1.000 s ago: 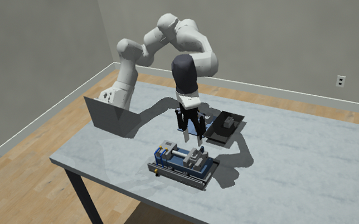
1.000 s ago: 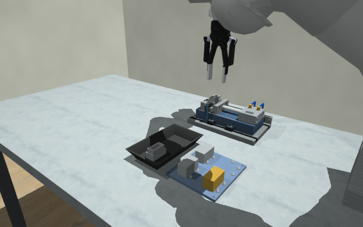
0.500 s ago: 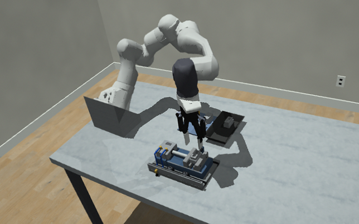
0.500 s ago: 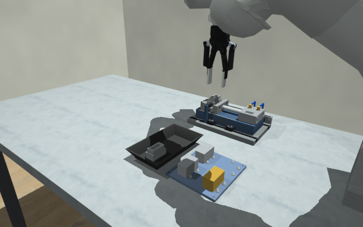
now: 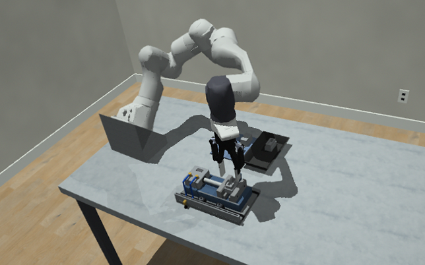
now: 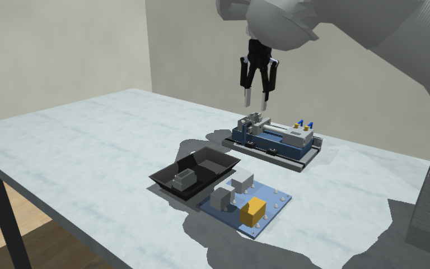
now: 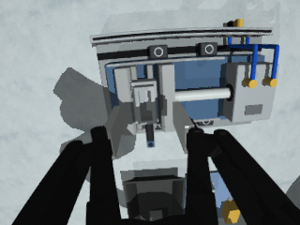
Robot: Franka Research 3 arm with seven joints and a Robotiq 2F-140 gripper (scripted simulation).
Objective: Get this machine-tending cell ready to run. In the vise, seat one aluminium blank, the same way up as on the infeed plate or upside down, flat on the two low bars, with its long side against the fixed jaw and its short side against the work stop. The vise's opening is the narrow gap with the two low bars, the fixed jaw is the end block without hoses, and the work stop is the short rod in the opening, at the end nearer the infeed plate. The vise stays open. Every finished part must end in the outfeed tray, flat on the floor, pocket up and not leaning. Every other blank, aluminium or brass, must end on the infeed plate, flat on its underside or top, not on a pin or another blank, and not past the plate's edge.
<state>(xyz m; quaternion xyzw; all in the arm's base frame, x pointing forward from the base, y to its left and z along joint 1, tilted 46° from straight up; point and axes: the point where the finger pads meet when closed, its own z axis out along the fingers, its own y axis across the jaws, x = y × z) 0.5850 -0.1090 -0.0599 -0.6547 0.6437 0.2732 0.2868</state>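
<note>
The fixed jaw lies 3 cm ahead of my hand and 9 cm below it. The rest, counted from my hand: brass blank 22 cm behind, 36 cm to the left, 14 cm below.
</note>
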